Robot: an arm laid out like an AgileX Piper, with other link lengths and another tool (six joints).
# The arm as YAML. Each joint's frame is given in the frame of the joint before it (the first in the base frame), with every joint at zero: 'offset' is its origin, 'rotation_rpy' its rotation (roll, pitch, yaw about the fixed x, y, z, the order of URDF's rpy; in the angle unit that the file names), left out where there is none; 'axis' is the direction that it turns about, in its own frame. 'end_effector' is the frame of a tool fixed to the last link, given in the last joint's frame.
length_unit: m
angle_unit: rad
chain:
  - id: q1
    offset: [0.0, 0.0, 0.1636]
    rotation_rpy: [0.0, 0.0, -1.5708]
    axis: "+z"
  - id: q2
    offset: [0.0, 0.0, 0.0]
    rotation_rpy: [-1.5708, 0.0, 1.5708]
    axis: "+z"
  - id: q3
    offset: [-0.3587, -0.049, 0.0]
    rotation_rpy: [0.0, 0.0, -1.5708]
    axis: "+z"
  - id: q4
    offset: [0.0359, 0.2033, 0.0]
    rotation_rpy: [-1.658, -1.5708, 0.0]
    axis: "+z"
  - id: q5
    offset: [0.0, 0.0, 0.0]
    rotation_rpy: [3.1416, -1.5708, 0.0]
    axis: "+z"
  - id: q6
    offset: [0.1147, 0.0, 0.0]
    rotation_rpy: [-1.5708, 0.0, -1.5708]
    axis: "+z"
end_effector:
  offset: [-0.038, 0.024, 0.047]
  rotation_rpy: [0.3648, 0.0, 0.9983]
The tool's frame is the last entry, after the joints.
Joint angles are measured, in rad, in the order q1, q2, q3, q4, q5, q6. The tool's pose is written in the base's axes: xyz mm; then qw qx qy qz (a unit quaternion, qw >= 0). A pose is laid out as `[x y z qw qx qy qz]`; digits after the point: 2 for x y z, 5 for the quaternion.
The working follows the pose.
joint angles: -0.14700, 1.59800, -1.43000, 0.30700, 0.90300, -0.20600
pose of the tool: [326.26 -33.54 367.15 0.37030 -0.76376 0.42905 -0.30898]
Where each joint sits with the arm in this pose, in the base's axes (m; each line is computed from the numbers above, not from the rounded line before):
q1: 0.0000 0.0000 0.1636
q2: 0.0000 0.0000 0.1636
q3: 0.0581 -0.0086 0.5208
q4: 0.2623 -0.0388 0.5222
q5: 0.2623 -0.0388 0.5222
q6: 0.3295 -0.0213 0.4309
the tool: 0.3263 -0.0335 0.3672

